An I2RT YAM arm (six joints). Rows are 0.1 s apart.
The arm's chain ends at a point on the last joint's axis. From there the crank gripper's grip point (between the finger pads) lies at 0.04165 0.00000 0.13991 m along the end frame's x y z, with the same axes.
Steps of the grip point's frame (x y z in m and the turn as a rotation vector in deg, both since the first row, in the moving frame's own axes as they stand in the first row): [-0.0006, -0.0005, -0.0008, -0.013, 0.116, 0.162]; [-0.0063, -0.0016, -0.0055, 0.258, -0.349, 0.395]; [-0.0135, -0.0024, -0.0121, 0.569, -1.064, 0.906]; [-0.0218, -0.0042, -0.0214, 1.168, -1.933, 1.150]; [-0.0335, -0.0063, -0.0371, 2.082, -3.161, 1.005]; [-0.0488, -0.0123, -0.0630, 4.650, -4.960, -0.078]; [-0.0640, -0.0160, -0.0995, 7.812, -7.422, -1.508]
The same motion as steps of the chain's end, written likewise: [-0.0009, -0.0006, -0.0007, -0.013, 0.116, 0.162]; [-0.0054, -0.0013, -0.0058, 0.258, -0.349, 0.395]; [-0.0109, -0.0016, -0.0128, 0.569, -1.064, 0.906]; [-0.0171, -0.0021, -0.0227, 1.168, -1.933, 1.150]; [-0.0258, -0.0018, -0.0391, 2.082, -3.161, 1.005]; [-0.0366, -0.0008, -0.0656, 4.650, -4.960, -0.078]; [-0.0454, 0.0042, -0.1023, 7.812, -7.422, -1.508]
